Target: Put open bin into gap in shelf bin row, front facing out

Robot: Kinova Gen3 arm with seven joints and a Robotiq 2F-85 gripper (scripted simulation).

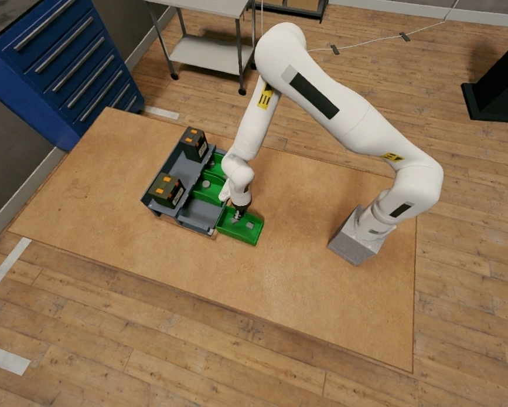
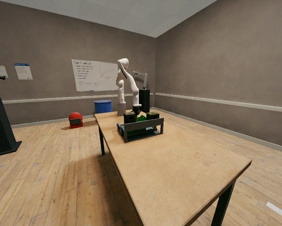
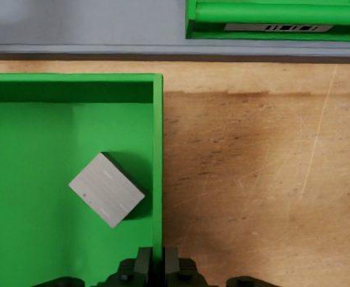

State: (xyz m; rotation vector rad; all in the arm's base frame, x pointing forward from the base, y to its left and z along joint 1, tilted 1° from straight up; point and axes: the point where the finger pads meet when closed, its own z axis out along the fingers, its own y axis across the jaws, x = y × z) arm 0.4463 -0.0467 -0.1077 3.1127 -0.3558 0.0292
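Right now the grey part is 4 cm ahead of my hand, 2 cm to the left of it and 6 cm below it. Round my hand: grey shelf (21 cm ahead, 11 cm to the right, 1 cm below).
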